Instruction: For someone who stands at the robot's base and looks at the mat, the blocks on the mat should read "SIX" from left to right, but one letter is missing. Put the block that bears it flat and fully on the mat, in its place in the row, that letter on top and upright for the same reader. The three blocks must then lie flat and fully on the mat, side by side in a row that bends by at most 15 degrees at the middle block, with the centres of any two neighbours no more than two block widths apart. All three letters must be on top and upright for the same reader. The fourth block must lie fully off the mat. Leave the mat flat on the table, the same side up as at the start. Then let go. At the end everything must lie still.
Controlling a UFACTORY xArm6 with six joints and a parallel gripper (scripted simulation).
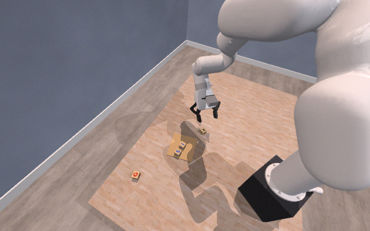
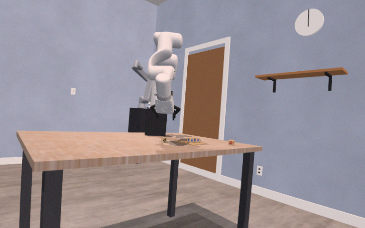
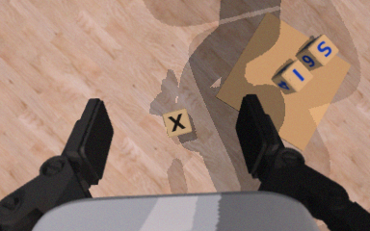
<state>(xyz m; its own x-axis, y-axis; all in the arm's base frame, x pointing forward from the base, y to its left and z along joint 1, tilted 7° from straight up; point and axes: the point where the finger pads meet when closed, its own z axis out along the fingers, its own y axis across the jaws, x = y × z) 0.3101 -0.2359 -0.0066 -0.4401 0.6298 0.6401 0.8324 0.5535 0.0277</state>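
Right now the x block is 130 mm below my hand. From my hand the other things lie so: s block: 170 mm to the left, 130 mm below, 110 mm ahead; i block: 130 mm to the left, 130 mm below, 100 mm ahead; mat: 140 mm below, 130 mm to the left, 100 mm ahead.
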